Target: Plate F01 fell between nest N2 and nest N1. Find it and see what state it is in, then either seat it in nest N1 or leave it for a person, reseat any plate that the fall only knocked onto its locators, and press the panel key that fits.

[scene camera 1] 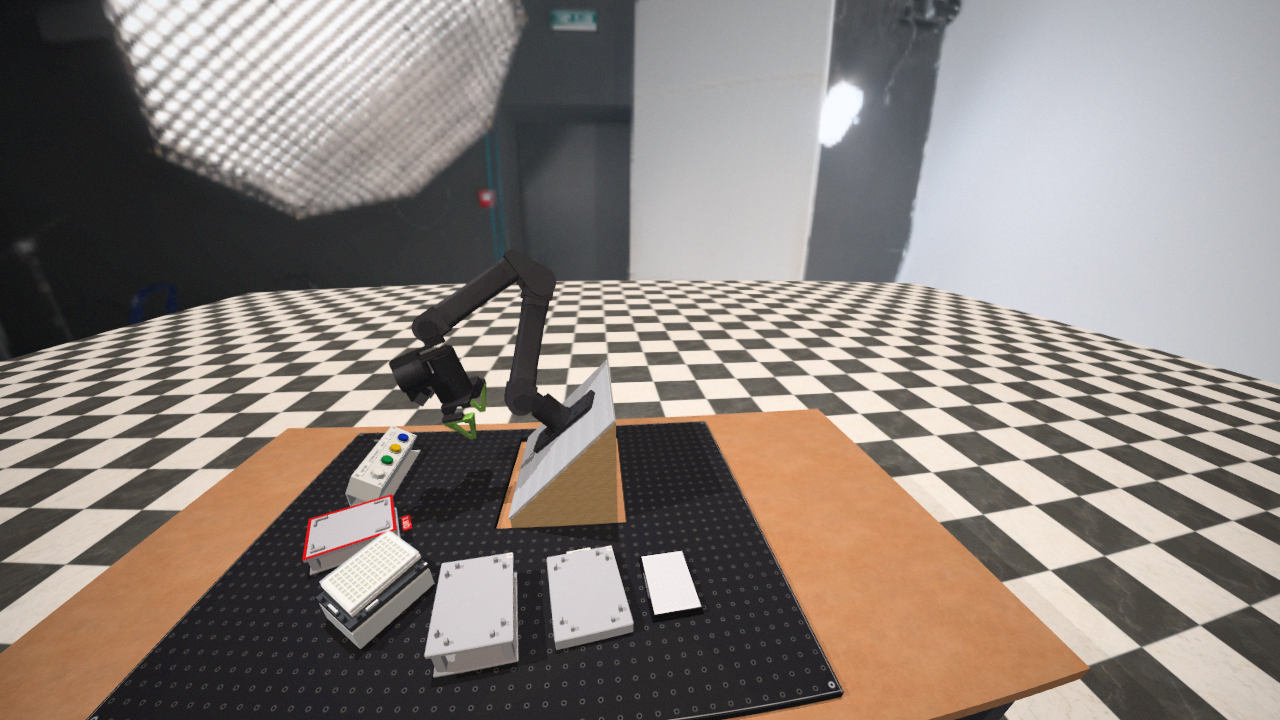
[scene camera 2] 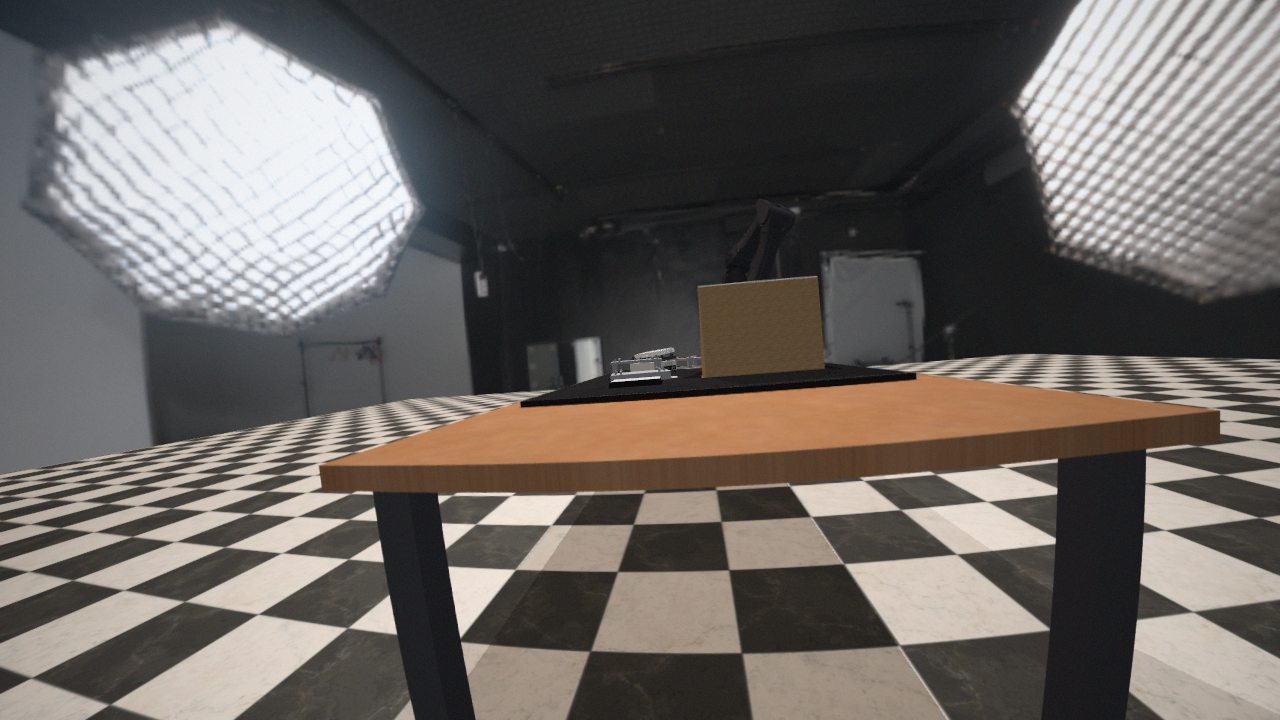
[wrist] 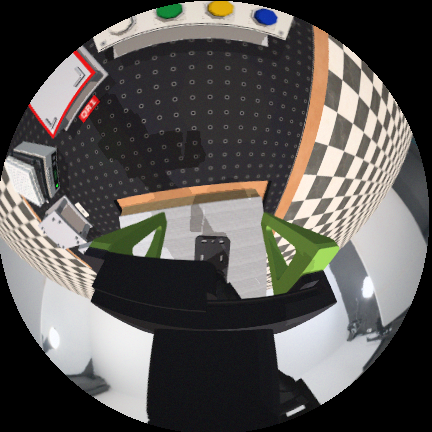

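Pixels of known places: gripper, fingertip midpoint: (scene camera 1: 478, 424) (wrist: 213, 217); arm's base, link origin: (scene camera 1: 565, 423) (scene camera 2: 761, 322).
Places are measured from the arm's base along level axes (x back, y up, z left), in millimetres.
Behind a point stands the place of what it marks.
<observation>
My gripper (scene camera 1: 478, 420) @(x -18, y 0, z -204 mm) (wrist: 213, 217) @(x -18, y 0, z -204 mm) is open and empty, high above the mat between the button panel and the arm's wedge base. A cream well plate (scene camera 1: 371, 570) @(x -389, y -59, z -251 mm) (wrist: 23, 181) lies on a dark device on a grey box; in scene camera 2 the plate (scene camera 2: 655, 352) @(x -364, y -63, z -203 mm) looks tilted. Two grey nests, one in the middle (scene camera 1: 472, 601) @(x -409, y -82, z -74 mm) and one on the right (scene camera 1: 588, 592) @(x -357, y -114, z 98 mm), show bare tops with corner locators. I cannot read which is N1 or N2, nor any plate's label. The panel (scene camera 1: 366, 483) @(x -163, y -74, z -419 mm) (wrist: 200, 36) @(x -38, y -135, z -411 mm) has white, green, yellow and blue keys.
A red-edged stand (scene camera 1: 350, 528) @(x -271, y -97, z -388 mm) (wrist: 62, 90) with a QR1 tag (scene camera 1: 406, 522) @(x -205, y -136, z -314 mm) (wrist: 88, 109) @(x -204, y -135, z -312 mm) stands between panel and device. A white flat block (scene camera 1: 669, 582) @(x -327, y -123, z 234 mm) lies right of the nests. The wedge base (scene camera 1: 572, 483) @(x -174, y -35, z 46 mm) (scene camera 2: 760, 326) @(x -9, y -16, z 111 mm) (wrist: 245, 220) @(x 80, y -83, z -96 mm) rises behind them.
</observation>
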